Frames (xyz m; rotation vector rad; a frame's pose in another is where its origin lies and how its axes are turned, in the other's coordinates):
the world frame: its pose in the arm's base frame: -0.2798 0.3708 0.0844 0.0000 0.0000 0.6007
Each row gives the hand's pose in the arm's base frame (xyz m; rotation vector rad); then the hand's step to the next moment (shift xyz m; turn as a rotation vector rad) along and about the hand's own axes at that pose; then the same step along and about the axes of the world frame.
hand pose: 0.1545 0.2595 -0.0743 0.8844 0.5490 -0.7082
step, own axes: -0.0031 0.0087 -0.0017 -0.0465 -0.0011 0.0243
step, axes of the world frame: 0.0070 0.0027 0.0056 -0.0260 0.0108 0.0443
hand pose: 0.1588 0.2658 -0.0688 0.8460 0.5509 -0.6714
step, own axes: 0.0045 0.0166 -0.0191 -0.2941 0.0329 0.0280
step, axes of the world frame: 0.0222 0.0117 -0.0054 -0.0900 0.1648 0.2304
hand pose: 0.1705 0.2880 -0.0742 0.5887 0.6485 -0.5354
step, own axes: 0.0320 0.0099 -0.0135 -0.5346 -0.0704 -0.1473
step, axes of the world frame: 0.0225 -0.0068 -0.0274 -0.2746 0.4195 0.2471
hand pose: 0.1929 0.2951 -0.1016 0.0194 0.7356 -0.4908
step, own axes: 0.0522 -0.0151 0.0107 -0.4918 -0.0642 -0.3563
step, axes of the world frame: 0.0063 -0.0497 -0.0235 -0.3453 0.4998 0.0624
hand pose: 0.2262 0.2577 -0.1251 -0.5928 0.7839 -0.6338
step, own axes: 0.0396 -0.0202 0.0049 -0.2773 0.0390 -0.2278
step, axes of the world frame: -0.0065 -0.0442 -0.0011 -0.1695 0.3171 -0.0319
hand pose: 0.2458 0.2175 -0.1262 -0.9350 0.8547 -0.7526
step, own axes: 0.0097 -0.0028 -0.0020 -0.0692 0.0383 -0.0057
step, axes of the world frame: -0.0038 -0.0095 -0.0009 0.0156 0.0760 -0.0166
